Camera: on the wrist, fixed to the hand. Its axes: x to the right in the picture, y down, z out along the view.
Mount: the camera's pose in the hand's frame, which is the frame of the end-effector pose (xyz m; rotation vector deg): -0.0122 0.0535 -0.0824 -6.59 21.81 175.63
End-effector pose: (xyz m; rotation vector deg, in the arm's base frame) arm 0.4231 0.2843 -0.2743 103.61 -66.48 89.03
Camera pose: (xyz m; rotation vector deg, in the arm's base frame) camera 0.3334 0.3261 -0.2752 67.52 91.94 -44.79
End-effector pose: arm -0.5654 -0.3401 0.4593 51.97 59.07 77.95
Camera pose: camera -0.6597 -0.3563 0.4845 -46.82 42.95 -85.26
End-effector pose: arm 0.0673 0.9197 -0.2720 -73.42 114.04 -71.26
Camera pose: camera -0.0144 0.9750 -0.2798 111.89 78.12 27.89
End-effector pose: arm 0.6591 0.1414 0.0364 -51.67 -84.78 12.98
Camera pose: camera 0.7532 0.1380 0.0060 122.82 -80.34 -100.79
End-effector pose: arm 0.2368 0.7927 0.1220 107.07 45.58 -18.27
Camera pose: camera 0.2515 0.8484 0.2025 57.39 -115.45 102.53
